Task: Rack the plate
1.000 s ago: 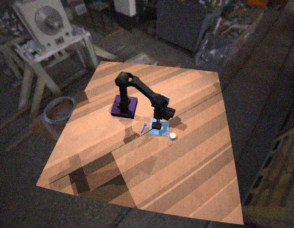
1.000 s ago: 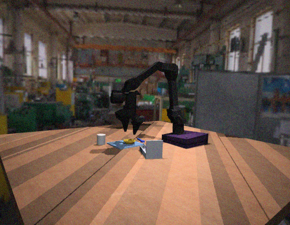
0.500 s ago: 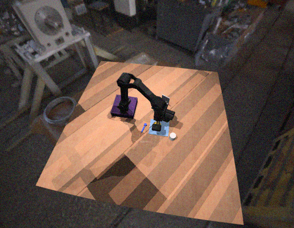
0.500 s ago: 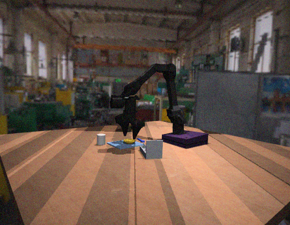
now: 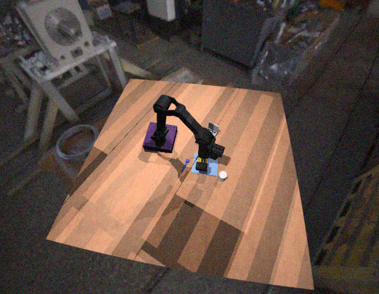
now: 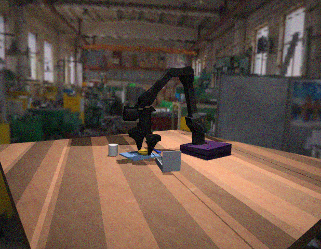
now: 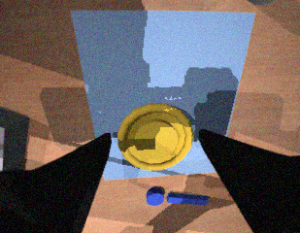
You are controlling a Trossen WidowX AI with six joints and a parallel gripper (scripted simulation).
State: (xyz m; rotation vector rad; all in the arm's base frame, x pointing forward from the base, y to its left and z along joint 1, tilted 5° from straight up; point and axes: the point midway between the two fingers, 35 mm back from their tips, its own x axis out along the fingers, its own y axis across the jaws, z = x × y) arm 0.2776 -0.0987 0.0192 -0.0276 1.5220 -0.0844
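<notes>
Now: gripper tip right at the yellow plate. The rest, counted from my gripper tip: blue spoon: 100 mm behind, 20 mm to the right, 10 mm below; light blue mat: 20 mm ahead, 10 mm to the right, 10 mm below; white cup: 120 mm ahead, 80 mm to the right, 10 mm above.
</notes>
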